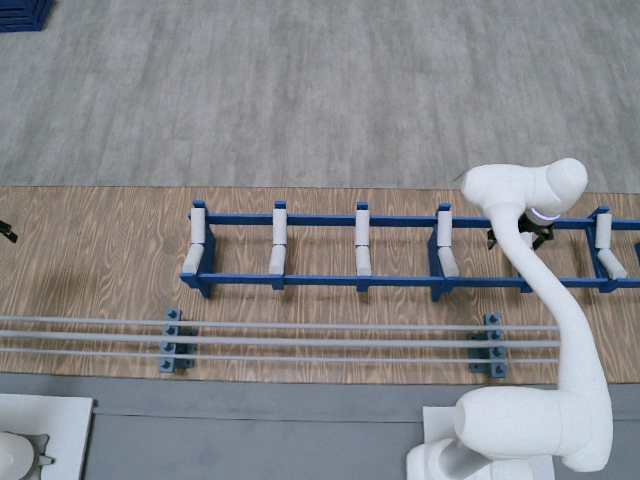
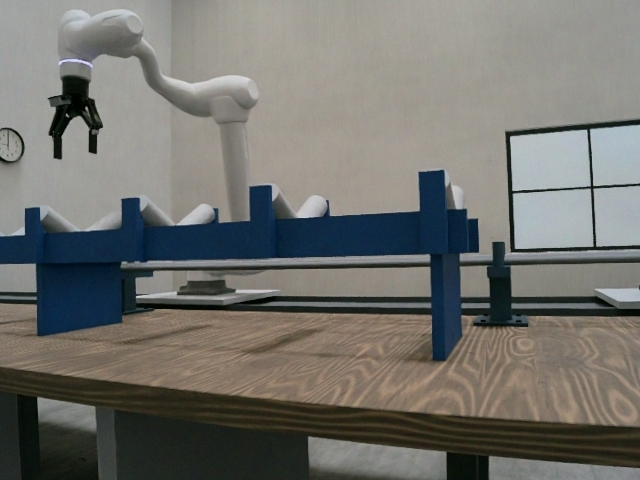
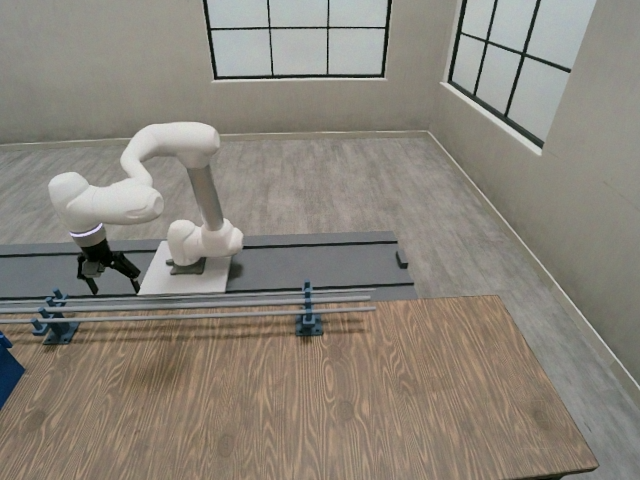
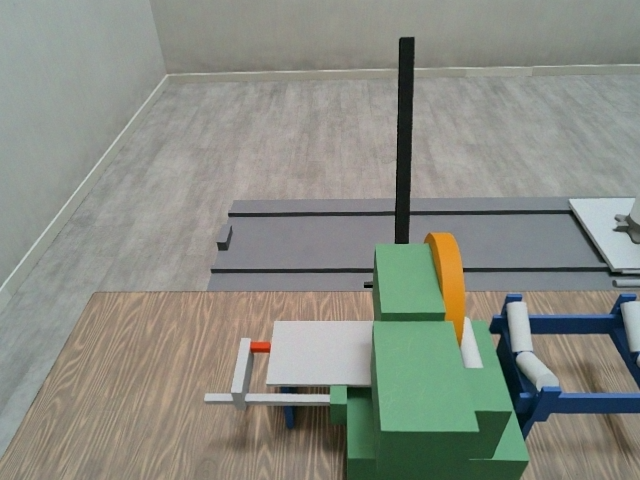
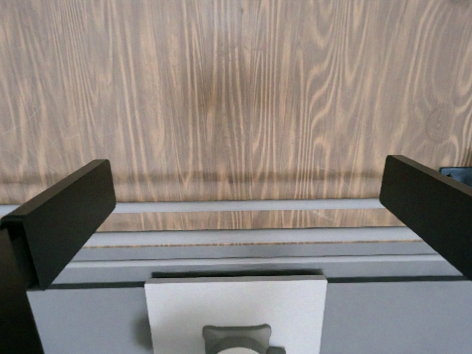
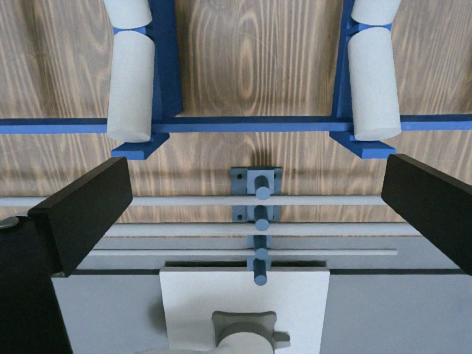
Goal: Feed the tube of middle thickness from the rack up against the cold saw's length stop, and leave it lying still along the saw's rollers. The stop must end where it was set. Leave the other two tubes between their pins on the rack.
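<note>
The middle-thickness tube (image 1: 330, 326) (image 3: 206, 314) (image 5: 250, 205) (image 6: 190, 201) lies on the rack (image 3: 309, 329), in the row nearest the roller track. The thickest tube (image 1: 330, 341) (image 5: 250, 236) lies in the middle row, the thinnest tube (image 1: 330, 358) (image 5: 250, 261) in the row nearest the arms. My left gripper (image 3: 114, 291) (image 5: 248, 180) is open and empty, above the table. My right gripper (image 2: 75, 153) (image 6: 256, 177) is open and empty, high above the rollers. The length stop (image 4: 241, 366) with its red tip stands beyond the outfeed plate of the saw (image 4: 413, 372).
The blue roller track (image 1: 320, 280) (image 2: 351, 237) with V-set rollers runs beside the rack and up to the saw. The saw's orange guard (image 4: 449, 279) and tall black bar (image 4: 405, 139) stand up from it. The arms' rail (image 4: 310, 240) runs behind the table (image 4: 129, 372).
</note>
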